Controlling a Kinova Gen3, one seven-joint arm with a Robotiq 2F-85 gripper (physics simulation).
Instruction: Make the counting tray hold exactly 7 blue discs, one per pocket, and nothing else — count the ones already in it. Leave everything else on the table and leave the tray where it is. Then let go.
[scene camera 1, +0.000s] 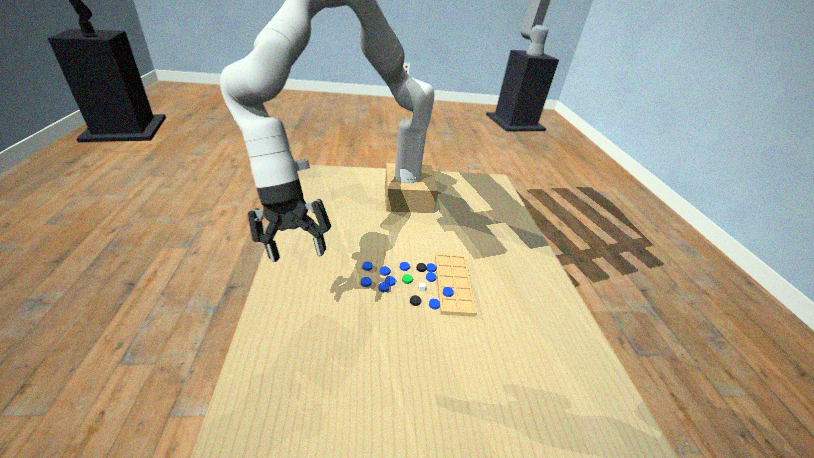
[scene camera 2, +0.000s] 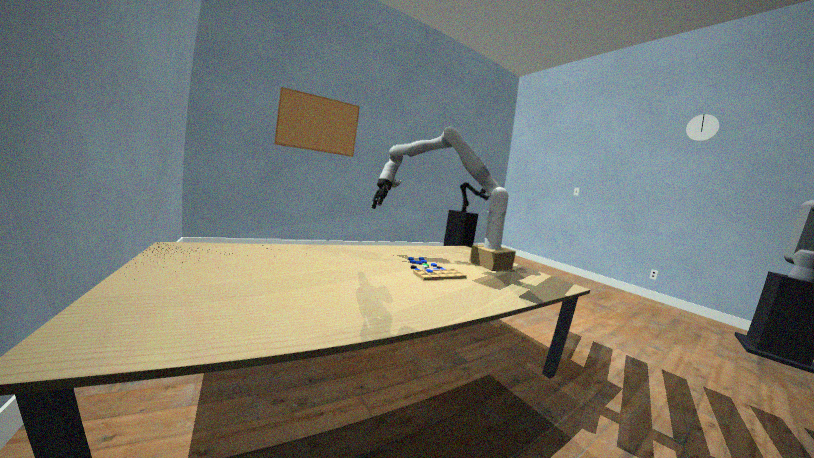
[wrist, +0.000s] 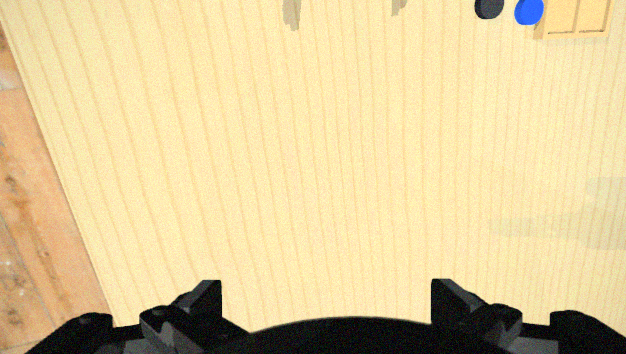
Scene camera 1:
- my gripper
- wooden counting tray
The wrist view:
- my gripper
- wooden counting tray
